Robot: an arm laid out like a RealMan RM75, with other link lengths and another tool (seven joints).
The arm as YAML. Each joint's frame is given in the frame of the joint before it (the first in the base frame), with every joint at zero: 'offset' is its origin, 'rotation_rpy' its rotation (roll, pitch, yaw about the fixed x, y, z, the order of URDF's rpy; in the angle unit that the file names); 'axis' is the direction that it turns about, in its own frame. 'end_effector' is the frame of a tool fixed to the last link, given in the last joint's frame.
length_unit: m
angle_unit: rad
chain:
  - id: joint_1
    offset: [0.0, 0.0, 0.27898]
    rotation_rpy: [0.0, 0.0, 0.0]
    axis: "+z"
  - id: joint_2
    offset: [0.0, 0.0, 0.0]
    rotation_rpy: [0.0, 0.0, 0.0]
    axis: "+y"
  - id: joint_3
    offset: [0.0, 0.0, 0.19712]
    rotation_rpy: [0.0, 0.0, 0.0]
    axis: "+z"
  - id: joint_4
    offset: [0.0, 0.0, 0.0]
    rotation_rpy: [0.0, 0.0, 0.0]
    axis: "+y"
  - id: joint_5
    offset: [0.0, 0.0, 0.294]
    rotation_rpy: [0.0, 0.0, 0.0]
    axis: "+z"
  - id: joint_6
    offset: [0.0, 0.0, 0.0]
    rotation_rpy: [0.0, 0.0, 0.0]
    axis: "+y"
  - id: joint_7
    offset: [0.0, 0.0, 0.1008]
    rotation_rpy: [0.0, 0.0, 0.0]
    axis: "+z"
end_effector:
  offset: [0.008, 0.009, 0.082]
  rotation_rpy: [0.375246, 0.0, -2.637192]
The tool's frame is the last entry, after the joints.
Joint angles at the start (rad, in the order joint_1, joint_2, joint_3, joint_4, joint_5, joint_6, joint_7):
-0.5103 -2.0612 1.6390 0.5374 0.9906 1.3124 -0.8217
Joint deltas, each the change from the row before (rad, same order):
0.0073 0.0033 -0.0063 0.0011 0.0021 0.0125 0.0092
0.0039 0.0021 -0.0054 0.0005 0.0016 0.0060 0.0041
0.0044 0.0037 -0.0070 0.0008 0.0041 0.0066 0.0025
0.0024 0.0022 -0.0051 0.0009 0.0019 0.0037 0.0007
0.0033 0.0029 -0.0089 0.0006 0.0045 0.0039 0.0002
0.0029 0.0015 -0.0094 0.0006 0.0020 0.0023 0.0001
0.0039 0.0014 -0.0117 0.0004 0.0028 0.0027 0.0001
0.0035 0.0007 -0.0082 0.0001 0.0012 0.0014 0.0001
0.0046 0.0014 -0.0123 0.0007 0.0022 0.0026 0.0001
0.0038 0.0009 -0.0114 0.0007 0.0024 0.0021 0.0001
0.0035 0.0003 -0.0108 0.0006 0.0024 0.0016 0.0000
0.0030 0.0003 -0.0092 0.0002 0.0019 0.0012 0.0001
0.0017 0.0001 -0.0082 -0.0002 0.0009 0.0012 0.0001
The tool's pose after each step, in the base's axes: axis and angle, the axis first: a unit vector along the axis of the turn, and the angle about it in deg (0 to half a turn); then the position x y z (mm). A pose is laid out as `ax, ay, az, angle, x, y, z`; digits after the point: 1 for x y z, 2 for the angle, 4 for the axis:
0.2988, 0.9531, 0.0478, 150.30, -145.9, 356.6, -68.1
0.3001, 0.9526, 0.0500, 150.27, -147.5, 356.4, -66.2
0.3010, 0.9522, 0.0519, 150.35, -149.8, 356.4, -63.6
0.3013, 0.9520, 0.0536, 150.36, -150.9, 356.8, -61.8
0.3007, 0.9521, 0.0562, 150.45, -153.0, 357.5, -59.2
0.2995, 0.9522, 0.0602, 150.44, -154.5, 358.6, -56.8
0.2976, 0.9525, 0.0650, 150.43, -156.5, 359.8, -53.9
0.2956, 0.9528, 0.0689, 150.41, -158.1, 360.6, -52.0
0.2933, 0.9531, 0.0744, 150.39, -160.2, 361.9, -48.9
0.2914, 0.9533, 0.0794, 150.37, -162.0, 363.1, -46.2
0.2894, 0.9535, 0.0840, 150.34, -163.6, 364.1, -43.8
0.2876, 0.9537, 0.0881, 150.33, -165.1, 365.0, -41.8
0.2861, 0.9538, 0.0918, 150.28, -166.1, 365.9, -40.0

